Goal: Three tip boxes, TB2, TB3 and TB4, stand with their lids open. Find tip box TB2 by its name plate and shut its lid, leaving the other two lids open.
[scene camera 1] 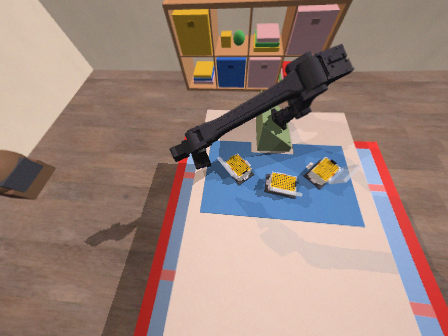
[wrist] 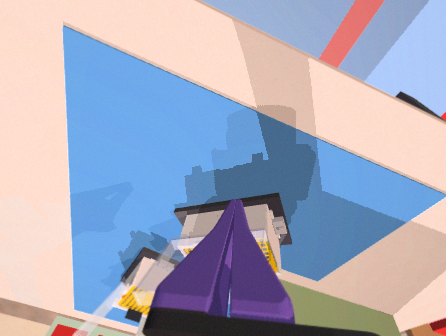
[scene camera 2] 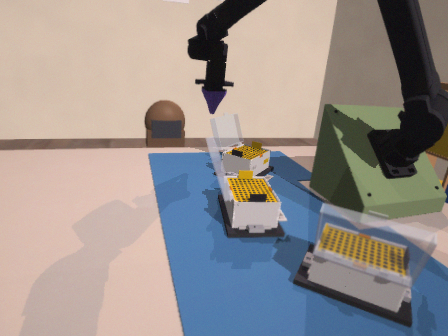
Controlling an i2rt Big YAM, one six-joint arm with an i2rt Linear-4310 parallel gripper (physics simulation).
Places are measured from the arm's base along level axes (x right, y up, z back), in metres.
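Pixels of known places: gripper, fingertip midpoint: (scene camera 1: 203, 167) (wrist: 236, 205) (scene camera 2: 211, 113); arm's base, origin of the base link: (scene camera 1: 277, 120) (scene camera 2: 389, 154).
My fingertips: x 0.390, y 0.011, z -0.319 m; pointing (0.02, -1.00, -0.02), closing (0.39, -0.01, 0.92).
For each thing: its top centre in the pictures, then the offset to it from my fingertips. "spot": a spot on its surface instead. Level surfaces: height alone.
- left box, middle of its top: (wrist: 232, 269) (scene camera 2: 251, 150) (scene camera 1: 240, 163) dx -0.180, dy -0.061, dz +0.061 m
- right box, middle of its top: (scene camera 2: 364, 241) (scene camera 1: 324, 166) dx -0.608, dy -0.061, dz +0.051 m
- left box's lid, surface spot: (scene camera 2: 226, 131) spot: dx -0.112, dy -0.027, dz +0.011 m
- middle box's lid, surface spot: (scene camera 2: 215, 160) spot: dx -0.439, dy +0.009, dz -0.127 m
- blue mat, its level: dy -0.127 m
- pale table, its level: dy -0.131 m
Three white tip boxes with yellow racks stand on the blue mat, clear lids raised: the left box (scene camera 1: 238, 166) (scene camera 2: 252, 161) (wrist: 205, 224), far in scene camera 2; the middle box (scene camera 1: 283, 183) (scene camera 2: 255, 212) (wrist: 151, 272); and the right box (scene camera 1: 324, 170) (scene camera 2: 357, 280), nearest in scene camera 2. The left box's lid (scene camera 2: 226, 131) and middle box's lid (scene camera 2: 215, 160) stand steeply. I cannot read any name plate, so which box is TB2 is unclear. My gripper (scene camera 1: 202, 164) (scene camera 2: 213, 113) (wrist: 236, 205) is shut and empty, pointing down above the left box's side, touching nothing. Its purple fingers hide part of that box in the wrist view.
The blue mat (scene camera 1: 220, 202) (scene camera 2: 172, 250) (wrist: 125, 125) lies on the pale table (scene camera 1: 240, 280). The green arm base (scene camera 1: 272, 137) (scene camera 2: 350, 165) stands behind the boxes. A shelf unit (scene camera 1: 213, 32) stands beyond the table and a brown stool-like object (scene camera 1: 27, 175) (scene camera 2: 165, 112) at the left.
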